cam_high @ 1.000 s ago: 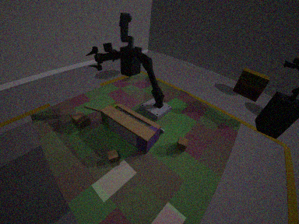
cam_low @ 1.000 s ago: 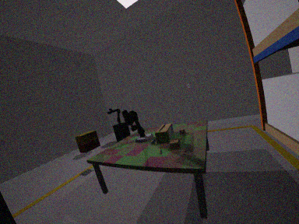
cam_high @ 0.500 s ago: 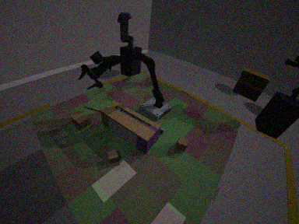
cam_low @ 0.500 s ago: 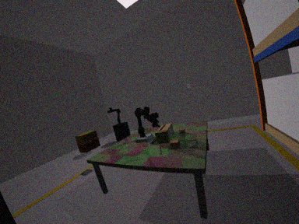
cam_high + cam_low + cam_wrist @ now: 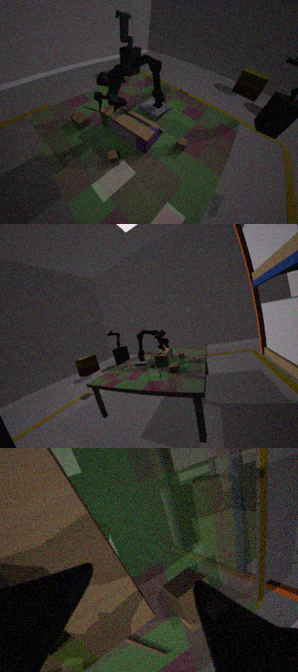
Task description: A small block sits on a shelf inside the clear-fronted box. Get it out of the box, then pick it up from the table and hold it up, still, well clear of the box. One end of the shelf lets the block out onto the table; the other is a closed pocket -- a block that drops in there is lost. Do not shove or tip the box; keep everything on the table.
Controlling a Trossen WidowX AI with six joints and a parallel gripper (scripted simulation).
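Now: the clear-fronted box 11 cm behind my gripper tip, 11 cm to the left of it and 11 cm below it. From my gripper tip the other things lie so: thin tan rod 8 cm behind, 28 cm to the right, 17 cm below.
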